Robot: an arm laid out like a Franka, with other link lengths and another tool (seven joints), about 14 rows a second.
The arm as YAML. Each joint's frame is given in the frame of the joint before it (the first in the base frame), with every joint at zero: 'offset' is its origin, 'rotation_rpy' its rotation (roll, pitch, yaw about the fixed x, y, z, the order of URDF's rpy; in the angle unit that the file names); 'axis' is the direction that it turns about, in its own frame. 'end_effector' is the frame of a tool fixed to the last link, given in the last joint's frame.
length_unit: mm
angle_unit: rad
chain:
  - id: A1
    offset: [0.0, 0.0, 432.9]
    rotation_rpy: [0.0, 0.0, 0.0]
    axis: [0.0, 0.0, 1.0]
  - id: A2
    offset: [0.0, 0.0, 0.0]
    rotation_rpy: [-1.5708, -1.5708, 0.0]
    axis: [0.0, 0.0, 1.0]
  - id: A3
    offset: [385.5, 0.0, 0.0]
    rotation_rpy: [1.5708, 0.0, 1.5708]
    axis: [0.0, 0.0, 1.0]
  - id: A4
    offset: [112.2, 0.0, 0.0]
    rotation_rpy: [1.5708, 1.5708, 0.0]
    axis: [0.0, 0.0, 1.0]
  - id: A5
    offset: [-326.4, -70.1, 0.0]
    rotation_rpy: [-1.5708, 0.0, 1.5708]
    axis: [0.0, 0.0, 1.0]
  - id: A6
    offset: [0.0, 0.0, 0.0]
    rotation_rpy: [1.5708, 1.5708, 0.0]
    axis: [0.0, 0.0, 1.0]
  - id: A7
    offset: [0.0, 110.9, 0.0]
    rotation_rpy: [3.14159, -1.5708, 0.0]
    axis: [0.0, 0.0, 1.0]
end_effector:
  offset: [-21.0, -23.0, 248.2]
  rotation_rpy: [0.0, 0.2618, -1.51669]
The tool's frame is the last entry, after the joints.
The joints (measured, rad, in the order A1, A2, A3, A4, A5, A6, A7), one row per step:
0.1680, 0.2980, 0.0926, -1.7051, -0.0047, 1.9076, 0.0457
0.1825, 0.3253, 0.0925, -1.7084, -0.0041, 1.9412, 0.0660
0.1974, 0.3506, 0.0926, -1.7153, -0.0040, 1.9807, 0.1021
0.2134, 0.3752, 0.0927, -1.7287, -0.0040, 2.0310, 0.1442
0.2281, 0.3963, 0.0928, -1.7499, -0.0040, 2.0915, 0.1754
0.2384, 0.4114, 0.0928, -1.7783, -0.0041, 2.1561, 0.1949
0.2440, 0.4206, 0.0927, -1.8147, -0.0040, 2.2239, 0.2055
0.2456, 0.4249, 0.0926, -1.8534, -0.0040, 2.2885, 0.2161
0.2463, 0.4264, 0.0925, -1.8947, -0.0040, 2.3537, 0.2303
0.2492, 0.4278, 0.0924, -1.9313, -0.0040, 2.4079, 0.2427
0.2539, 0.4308, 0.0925, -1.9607, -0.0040, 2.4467, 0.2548
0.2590, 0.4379, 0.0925, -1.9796, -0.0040, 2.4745, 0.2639
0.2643, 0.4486, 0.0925, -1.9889, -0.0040, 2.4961, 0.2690
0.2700, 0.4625, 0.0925, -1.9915, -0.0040, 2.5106, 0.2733
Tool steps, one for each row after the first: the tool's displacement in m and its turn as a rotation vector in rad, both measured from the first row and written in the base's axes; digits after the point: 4 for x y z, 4 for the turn. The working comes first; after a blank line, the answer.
Tool pose at each row, in the base's axes (x y z in m, rotation vector in rad; the steps are taken from these numbers as rounded here):
0.6304, 0.1849, 0.4367, -3.0950, -0.2450, -0.2554
0.6354, 0.1957, 0.4210, -3.0945, -0.2343, -0.2591
0.6403, 0.2067, 0.4056, -3.0972, -0.2005, -0.2697
0.6449, 0.2185, 0.3890, -3.0989, -0.1588, -0.2875
0.6486, 0.2296, 0.3727, -3.0948, -0.1312, -0.3135
0.6509, 0.2376, 0.3581, -3.0873, -0.1145, -0.3434
0.6517, 0.2421, 0.3448, -3.0777, -0.1041, -0.3749
0.6516, 0.2433, 0.3339, -3.0688, -0.0880, -0.4055
0.6506, 0.2434, 0.3243, -3.0599, -0.0651, -0.4371
0.6479, 0.2445, 0.3156, -3.0528, -0.0489, -0.4595
0.6435, 0.2465, 0.3068, -3.0500, -0.0369, -0.4677
0.6400, 0.2490, 0.2982, -3.0489, -0.0301, -0.4693
0.6384, 0.2523, 0.2903, -3.0470, -0.0294, -0.4705
0.6373, 0.2561, 0.2820, -3.0468, -0.0306, -0.4666

0.0050, 0.0108, -0.0157, 0.0018, -0.0022, -0.0067
0.0099, 0.0218, -0.0311, 0.0028, -0.0086, -0.0286
0.0145, 0.0336, -0.0477, 0.0051, -0.0196, -0.0555
0.0182, 0.0447, -0.0640, 0.0107, -0.0360, -0.0730
0.0205, 0.0527, -0.0786, 0.0180, -0.0550, -0.0833
0.0213, 0.0572, -0.0919, 0.0264, -0.0753, -0.0894
0.0212, 0.0584, -0.1028, 0.0344, -0.0950, -0.0992
0.0202, 0.0585, -0.1124, 0.0423, -0.1154, -0.1136
0.0175, 0.0596, -0.1211, 0.0484, -0.1299, -0.1237
0.0131, 0.0616, -0.1299, 0.0512, -0.1352, -0.1313
0.0096, 0.0641, -0.1385, 0.0526, -0.1362, -0.1356
0.0080, 0.0674, -0.1464, 0.0544, -0.1370, -0.1359
0.0069, 0.0712, -0.1547, 0.0549, -0.1345, -0.1351

